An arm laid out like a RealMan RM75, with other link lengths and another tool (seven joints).
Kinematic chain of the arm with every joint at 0, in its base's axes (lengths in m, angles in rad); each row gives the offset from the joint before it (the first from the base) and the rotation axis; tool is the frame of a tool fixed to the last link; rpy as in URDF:
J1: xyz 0 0 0.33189 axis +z
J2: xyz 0 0 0 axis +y
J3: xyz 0 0 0.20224 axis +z
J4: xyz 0 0 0 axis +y
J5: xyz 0 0 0.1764 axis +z
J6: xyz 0 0 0 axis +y
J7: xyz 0 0 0.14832 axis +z
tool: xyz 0.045 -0.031 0.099 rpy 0 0.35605 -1.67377
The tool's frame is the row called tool.
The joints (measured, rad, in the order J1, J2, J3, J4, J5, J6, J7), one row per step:
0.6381 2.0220 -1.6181 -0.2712 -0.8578 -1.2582 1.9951
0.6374 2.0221 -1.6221 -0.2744 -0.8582 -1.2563 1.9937
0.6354 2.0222 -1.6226 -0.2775 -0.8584 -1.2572 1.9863
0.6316 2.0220 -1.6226 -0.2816 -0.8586 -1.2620 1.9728
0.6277 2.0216 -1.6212 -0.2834 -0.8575 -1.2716 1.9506
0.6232 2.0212 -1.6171 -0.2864 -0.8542 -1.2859 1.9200
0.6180 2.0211 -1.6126 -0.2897 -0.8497 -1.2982 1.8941
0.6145 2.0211 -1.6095 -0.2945 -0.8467 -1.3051 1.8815
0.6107 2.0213 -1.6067 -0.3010 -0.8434 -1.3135 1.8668
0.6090 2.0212 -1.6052 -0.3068 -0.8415 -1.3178 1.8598
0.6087 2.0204 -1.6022 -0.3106 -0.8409 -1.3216 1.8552
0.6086 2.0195 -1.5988 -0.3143 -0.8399 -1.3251 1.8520
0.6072 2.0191 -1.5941 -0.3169 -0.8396 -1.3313 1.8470
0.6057 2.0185 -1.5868 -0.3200 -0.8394 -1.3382 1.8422
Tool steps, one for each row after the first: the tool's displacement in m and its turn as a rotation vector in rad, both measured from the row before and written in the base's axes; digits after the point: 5 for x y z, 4 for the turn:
0.00008 -0.00045 -0.00056 -0.0006 -0.0032 0.0039
-0.00009 -0.00001 0.00009 0.0042 -0.0017 0.0071
-0.00027 -0.00034 0.00047 0.0070 -0.0012 0.0130
-0.00044 -0.00034 0.00093 0.0112 -0.0005 0.0190
-0.00165 0.00028 0.00191 0.0181 0.0028 0.0264
-0.00157 0.00057 0.00203 0.0174 0.0046 0.0205
-0.00165 0.00059 0.00152 0.0104 0.0048 0.0117
-0.00228 0.00047 0.00169 0.0117 0.0057 0.0153
-0.00187 0.00051 0.00116 0.0069 0.0038 0.0098
-0.00146 0.00078 0.00127 0.0058 0.0031 0.0073
-0.00152 0.00094 0.00141 0.0056 0.0038 0.0059
-0.00141 0.00043 0.00146 0.0057 0.0050 0.0064
-0.00170 0.00093 0.00204 0.0075 0.0068 0.0060

